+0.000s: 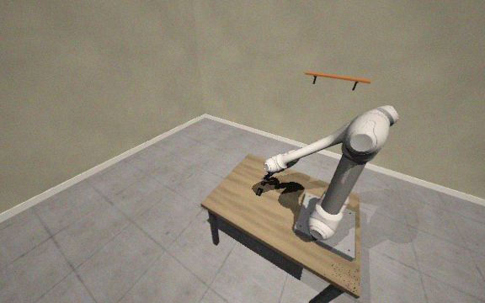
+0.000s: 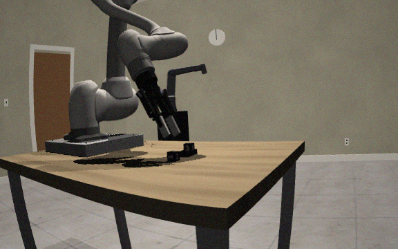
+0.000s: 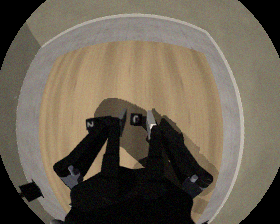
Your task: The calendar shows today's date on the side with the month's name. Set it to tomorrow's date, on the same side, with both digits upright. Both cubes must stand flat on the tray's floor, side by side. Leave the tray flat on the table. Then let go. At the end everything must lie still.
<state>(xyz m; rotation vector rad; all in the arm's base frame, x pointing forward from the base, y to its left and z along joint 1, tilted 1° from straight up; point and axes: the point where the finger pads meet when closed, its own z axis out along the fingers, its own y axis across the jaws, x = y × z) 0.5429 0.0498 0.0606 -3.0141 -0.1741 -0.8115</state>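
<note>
The dark cube is 90 mm below my hand and 10 mm ahead of it. Also, from my hand: dark calendar tray (100 mm to the left, 100 mm below, 20 mm behind).
</note>
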